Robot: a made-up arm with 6 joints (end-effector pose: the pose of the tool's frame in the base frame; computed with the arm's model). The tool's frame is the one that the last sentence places. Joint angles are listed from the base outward.
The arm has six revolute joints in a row. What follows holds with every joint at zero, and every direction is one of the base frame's. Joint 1 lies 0.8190 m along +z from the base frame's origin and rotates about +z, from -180.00 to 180.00 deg. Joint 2 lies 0.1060 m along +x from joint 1 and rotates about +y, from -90.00 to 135.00 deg. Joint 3 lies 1.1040 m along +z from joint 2 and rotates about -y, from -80.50 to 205.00 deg. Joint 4 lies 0.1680 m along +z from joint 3 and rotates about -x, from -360.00 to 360.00 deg. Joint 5 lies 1.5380 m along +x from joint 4 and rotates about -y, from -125.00 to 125.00 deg. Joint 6 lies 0.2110 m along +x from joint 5 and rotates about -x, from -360.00 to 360.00 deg. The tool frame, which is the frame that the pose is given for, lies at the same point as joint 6; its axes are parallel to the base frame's.
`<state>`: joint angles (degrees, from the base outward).
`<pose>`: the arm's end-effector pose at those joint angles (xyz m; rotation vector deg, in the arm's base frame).
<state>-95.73 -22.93 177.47 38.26 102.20 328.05</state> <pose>0.2877 1.5881 1.0060 89.16 2.18 -63.11</pose>
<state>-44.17 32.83 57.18 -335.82 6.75 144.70</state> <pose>1.5980 -1.5382 2.6409 161.90 -56.28 48.78</pose>
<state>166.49 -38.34 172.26 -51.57 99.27 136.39</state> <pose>1.7125 -0.2437 0.6633 91.06 125.29 -16.03</pose>
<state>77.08 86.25 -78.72 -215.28 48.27 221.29</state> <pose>-0.1788 -0.3726 0.4178 63.47 -142.44 9.74</pose>
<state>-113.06 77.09 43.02 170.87 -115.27 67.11</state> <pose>-1.0389 -2.3630 0.5497 0.24 -100.62 -7.80</pose>
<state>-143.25 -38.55 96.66 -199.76 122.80 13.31</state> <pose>1.3124 0.9052 2.6846 67.29 -141.06 -27.66</pose>
